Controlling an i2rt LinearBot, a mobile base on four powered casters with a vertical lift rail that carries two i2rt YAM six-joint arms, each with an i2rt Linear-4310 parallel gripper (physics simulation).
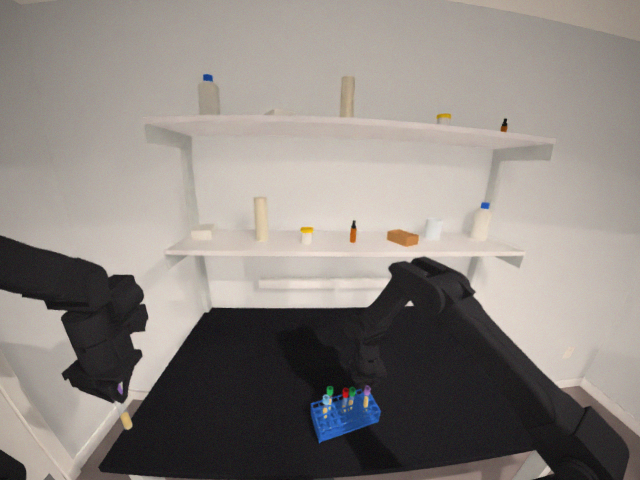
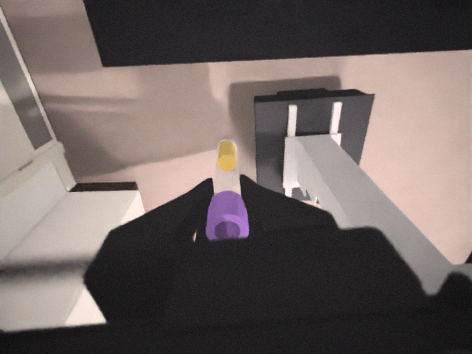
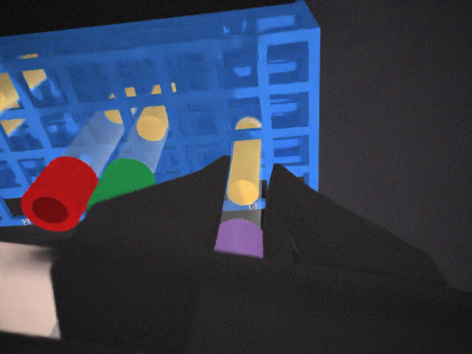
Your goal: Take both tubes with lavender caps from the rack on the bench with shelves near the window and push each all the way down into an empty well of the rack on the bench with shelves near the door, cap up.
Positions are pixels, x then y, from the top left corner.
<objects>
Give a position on a tall white cabinet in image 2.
At 50,261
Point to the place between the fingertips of my left gripper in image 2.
At 226,186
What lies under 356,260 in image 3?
My right gripper.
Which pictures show my left gripper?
Image 1 and image 2 only.
</objects>
